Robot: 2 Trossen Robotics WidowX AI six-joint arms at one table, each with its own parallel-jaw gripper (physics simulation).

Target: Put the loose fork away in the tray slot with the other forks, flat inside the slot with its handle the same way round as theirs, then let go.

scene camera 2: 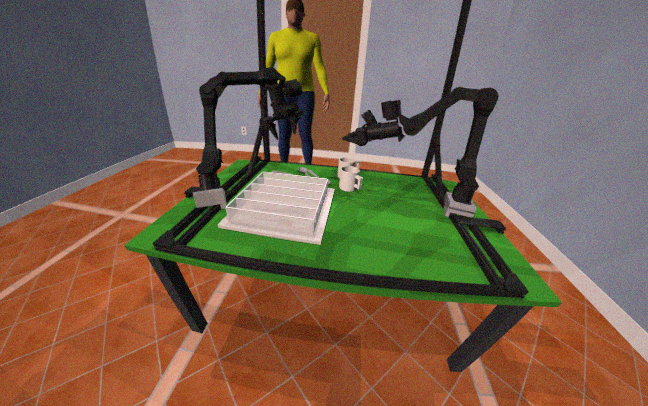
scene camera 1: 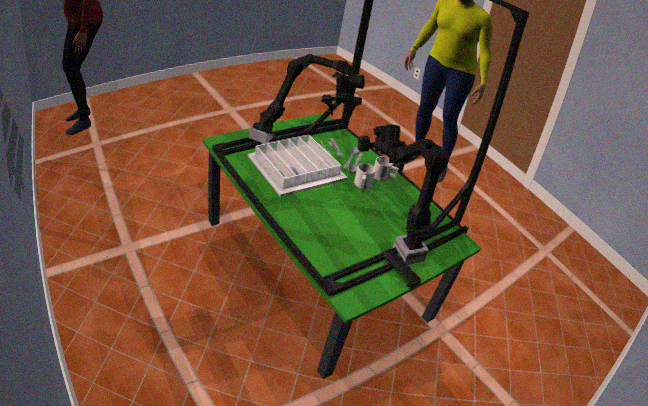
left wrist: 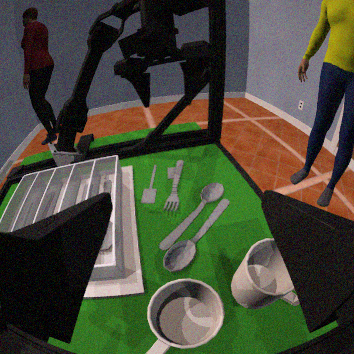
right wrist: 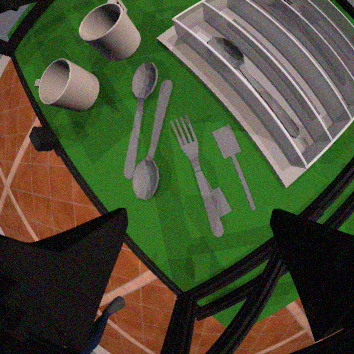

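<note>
The loose fork (left wrist: 175,189) (right wrist: 206,192) lies on the green table beside the tray (scene camera 1: 312,178) (scene camera 2: 272,222) (right wrist: 287,172). In the right wrist view its tines point up the picture and its handle end down, across a small flat grey piece (right wrist: 221,202). The white tray has long parallel slots; a bit of fork tines (right wrist: 289,2) shows in one slot at the top edge. My right gripper (scene camera 1: 341,106) (scene camera 2: 284,134) (left wrist: 165,105) (right wrist: 201,217) is open and empty, high above the table on the loose fork's side. My left gripper (scene camera 1: 365,144) (scene camera 2: 346,138) (left wrist: 188,199) is open and empty, above the table near the mugs.
Two loose spoons (left wrist: 186,225) (right wrist: 136,135) lie between the fork and two white mugs (left wrist: 186,312) (right wrist: 70,86). A small spatula-shaped piece (left wrist: 149,195) (right wrist: 227,142) lies between fork and tray. A spoon (right wrist: 265,95) lies in the nearest slot. Black frame bars border the table.
</note>
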